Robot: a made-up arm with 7 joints.
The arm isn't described. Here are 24 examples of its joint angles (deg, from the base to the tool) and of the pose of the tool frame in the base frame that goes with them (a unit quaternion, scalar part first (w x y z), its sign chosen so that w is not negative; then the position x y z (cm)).
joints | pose
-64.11 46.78 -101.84 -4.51 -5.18 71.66 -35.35 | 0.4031 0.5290 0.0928 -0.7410 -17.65 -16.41 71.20
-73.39 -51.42 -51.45 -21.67 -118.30 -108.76 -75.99 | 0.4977 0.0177 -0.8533 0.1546 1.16 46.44 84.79
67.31 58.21 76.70 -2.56 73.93 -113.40 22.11 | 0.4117 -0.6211 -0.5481 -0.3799 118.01 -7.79 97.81
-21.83 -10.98 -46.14 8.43 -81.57 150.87 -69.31 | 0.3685 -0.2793 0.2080 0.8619 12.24 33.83 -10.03
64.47 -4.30 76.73 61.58 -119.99 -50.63 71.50 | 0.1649 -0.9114 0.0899 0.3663 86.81 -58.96 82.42
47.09 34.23 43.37 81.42 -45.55 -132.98 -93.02 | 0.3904 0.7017 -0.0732 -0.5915 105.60 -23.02 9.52
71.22 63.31 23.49 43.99 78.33 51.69 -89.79 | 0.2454 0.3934 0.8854 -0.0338 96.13 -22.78 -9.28
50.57 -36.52 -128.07 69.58 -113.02 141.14 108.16 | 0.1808 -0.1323 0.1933 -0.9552 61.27 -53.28 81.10
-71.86 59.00 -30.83 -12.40 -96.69 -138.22 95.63 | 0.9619 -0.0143 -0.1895 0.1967 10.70 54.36 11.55
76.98 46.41 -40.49 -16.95 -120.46 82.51 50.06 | 0.5605 0.6453 0.4522 -0.2549 4.95 -75.43 24.33
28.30 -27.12 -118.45 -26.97 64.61 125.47 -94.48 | 0.1708 -0.8041 -0.1248 -0.5557 25.93 31.88 53.90
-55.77 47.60 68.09 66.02 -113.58 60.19 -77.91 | 0.4829 -0.4259 0.6129 -0.4580 104.96 -23.56 36.96
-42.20 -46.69 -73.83 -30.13 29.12 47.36 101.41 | 0.5025 -0.5785 -0.0970 0.6352 21.48 44.65 37.96
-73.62 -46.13 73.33 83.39 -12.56 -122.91 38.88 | 0.7707 -0.1812 0.2375 -0.5628 67.40 -55.70 -41.40
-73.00 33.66 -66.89 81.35 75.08 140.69 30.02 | 0.1362 0.4919 0.2550 0.8212 93.93 5.90 75.41
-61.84 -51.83 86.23 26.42 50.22 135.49 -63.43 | 0.4267 0.5418 0.7233 0.0351 -18.81 -36.84 -58.52
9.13 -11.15 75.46 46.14 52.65 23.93 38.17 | 0.2944 0.0426 -0.9542 -0.0331 48.01 -89.72 63.41
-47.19 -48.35 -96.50 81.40 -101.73 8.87 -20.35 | 0.0521 -0.2496 -0.6725 -0.6948 46.10 -49.45 2.55
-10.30 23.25 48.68 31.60 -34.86 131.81 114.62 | 0.2061 0.6584 0.1772 0.7019 89.28 -59.05 20.16
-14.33 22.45 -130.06 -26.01 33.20 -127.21 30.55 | 0.3427 0.1449 0.7180 0.5882 -34.73 27.53 87.85
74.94 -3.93 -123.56 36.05 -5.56 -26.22 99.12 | 0.2898 0.8097 0.1109 -0.4981 84.93 1.08 9.10
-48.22 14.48 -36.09 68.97 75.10 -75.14 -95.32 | 0.8458 0.3247 -0.1629 -0.3908 115.91 -17.63 26.48
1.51 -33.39 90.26 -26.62 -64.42 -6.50 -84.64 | 0.5846 -0.5027 -0.0702 0.6330 -69.50 -67.29 15.62
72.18 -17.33 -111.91 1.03 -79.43 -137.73 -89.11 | 0.2801 -0.3165 -0.2564 0.8693 11.87 28.75 -7.82
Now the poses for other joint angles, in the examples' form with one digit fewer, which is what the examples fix.
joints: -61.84 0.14 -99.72 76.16 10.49 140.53 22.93
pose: 0.415 0.617 0.285 0.605 99.6 -8.5 42.4
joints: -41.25 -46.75 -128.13 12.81 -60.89 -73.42 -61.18
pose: 0.395 0.290 -0.642 -0.589 35.7 -64.8 90.2
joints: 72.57 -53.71 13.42 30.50 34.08 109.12 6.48
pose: 0.457 0.106 0.765 -0.442 7.9 -103.0 57.7
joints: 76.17 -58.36 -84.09 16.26 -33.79 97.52 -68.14
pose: 0.513 -0.109 0.699 0.486 53.5 -6.8 28.0
